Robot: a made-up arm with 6 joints. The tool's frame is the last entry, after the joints. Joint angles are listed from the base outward. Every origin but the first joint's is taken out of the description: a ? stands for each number. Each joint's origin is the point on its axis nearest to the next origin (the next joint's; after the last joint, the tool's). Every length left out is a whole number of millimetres.
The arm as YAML. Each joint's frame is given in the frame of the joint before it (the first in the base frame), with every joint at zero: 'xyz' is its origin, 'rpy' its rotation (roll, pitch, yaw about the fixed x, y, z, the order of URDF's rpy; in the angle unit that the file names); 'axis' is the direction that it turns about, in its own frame. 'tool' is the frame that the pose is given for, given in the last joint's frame.
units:
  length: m
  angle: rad
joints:
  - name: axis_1
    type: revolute
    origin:
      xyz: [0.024, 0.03, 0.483]
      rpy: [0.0, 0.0, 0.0]
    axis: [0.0, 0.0, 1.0]
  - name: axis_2
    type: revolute
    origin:
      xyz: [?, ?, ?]
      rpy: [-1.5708, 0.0, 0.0]
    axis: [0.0, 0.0, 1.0]
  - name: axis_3
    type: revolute
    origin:
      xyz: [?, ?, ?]
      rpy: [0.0, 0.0, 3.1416]
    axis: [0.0, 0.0, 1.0]
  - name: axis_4
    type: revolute
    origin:
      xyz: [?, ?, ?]
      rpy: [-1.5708, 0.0, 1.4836]
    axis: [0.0, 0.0, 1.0]
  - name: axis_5
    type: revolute
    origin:
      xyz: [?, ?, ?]
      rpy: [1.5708, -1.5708, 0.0]
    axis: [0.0, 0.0, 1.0]
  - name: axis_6
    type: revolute
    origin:
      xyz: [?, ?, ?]
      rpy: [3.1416, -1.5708, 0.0]
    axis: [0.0, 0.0, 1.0]
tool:
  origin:
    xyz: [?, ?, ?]
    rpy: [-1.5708, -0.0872, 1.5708]
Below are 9 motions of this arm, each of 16 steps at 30 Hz.
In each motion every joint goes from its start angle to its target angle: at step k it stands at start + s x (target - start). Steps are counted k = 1, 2, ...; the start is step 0. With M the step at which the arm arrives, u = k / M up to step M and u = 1 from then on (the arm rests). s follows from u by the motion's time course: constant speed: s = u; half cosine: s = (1 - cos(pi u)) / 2; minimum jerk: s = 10 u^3 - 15 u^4 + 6 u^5.
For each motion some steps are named. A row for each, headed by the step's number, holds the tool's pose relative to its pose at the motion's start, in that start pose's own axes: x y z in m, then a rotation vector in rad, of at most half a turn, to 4 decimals.
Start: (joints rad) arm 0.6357 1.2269 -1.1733 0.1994 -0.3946 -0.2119
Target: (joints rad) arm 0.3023 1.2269 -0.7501 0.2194 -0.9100 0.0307
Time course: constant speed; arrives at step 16
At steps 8, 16:
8: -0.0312 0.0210 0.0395 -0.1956 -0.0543 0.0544
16: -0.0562 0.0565 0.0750 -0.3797 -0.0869 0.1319

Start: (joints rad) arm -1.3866 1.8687 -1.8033 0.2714 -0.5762 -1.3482
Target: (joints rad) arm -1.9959 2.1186 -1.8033 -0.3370 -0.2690 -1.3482
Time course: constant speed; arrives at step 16
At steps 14, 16:
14: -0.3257 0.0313 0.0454 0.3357 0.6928 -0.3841
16: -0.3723 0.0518 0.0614 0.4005 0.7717 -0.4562

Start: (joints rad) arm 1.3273 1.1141 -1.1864 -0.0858 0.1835 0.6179
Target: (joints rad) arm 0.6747 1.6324 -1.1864 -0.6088 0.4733 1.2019
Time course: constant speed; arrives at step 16
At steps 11, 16:
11: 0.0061 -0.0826 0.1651 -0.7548 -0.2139 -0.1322
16: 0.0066 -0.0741 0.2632 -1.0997 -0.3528 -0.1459

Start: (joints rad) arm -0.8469 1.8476 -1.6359 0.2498 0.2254 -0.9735
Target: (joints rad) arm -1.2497 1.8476 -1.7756 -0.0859 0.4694 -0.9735
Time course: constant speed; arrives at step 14
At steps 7, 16:
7: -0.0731 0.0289 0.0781 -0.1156 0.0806 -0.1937
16: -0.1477 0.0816 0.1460 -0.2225 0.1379 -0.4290

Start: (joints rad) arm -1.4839 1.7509 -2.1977 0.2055 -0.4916 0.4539
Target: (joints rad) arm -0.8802 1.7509 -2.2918 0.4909 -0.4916 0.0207
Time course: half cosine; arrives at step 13
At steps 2, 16:
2: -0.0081 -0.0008 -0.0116 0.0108 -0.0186 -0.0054
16: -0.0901 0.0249 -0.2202 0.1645 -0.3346 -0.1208

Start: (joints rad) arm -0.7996 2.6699 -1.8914 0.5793 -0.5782 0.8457
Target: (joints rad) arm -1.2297 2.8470 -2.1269 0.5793 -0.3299 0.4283
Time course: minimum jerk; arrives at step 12
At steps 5, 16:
5: 0.0947 -0.0227 0.0566 -0.1001 0.0992 0.0810
16: 0.2745 -0.0172 0.1735 -0.3066 0.2610 0.1946

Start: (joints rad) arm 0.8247 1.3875 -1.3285 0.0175 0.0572 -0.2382
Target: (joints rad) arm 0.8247 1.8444 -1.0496 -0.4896 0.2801 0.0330
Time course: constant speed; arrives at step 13
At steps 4, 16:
4: -0.0668 -0.0574 -0.0067 0.0503 0.0780 -0.2889
16: -0.2199 -0.1278 -0.0149 0.1622 0.2785 -0.9181

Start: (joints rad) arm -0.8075 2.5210 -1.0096 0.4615 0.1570 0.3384
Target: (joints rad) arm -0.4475 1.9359 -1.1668 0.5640 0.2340 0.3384
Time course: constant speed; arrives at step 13
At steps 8, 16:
8: -0.0967 0.1592 -0.0908 0.3276 0.2243 0.2119
16: -0.1824 0.2610 -0.1061 0.5643 0.3683 0.2934

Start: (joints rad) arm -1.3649 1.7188 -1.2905 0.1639 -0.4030 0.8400
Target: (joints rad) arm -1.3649 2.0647 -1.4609 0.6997 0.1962 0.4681
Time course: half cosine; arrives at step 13
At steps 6, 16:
6: -0.0453 -0.0499 0.0526 -0.2856 -0.0854 -0.1861
16: -0.1115 -0.0950 0.1075 -0.5342 -0.2293 -0.5056

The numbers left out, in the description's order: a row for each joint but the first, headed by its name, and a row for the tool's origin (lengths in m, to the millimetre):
axis_2: 0.014 -0.067 0.0
axis_3: -0.491 -0.07 0.0
axis_4: -0.192 0.04 0.0
axis_5: -0.009 -0.01 0.0
axis_6: 0.099 0.026 0.0
tool: -0.001 -0.025 0.0

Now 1 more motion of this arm.
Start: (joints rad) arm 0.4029 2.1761 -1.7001 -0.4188 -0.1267 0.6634
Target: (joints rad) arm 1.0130 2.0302 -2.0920 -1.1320 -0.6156 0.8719
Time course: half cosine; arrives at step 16
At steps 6, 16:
6: 0.0403 0.0083 -0.1332 0.3246 0.2224 0.2137
16: 0.0813 0.1553 -0.4089 1.0865 0.6197 0.6700

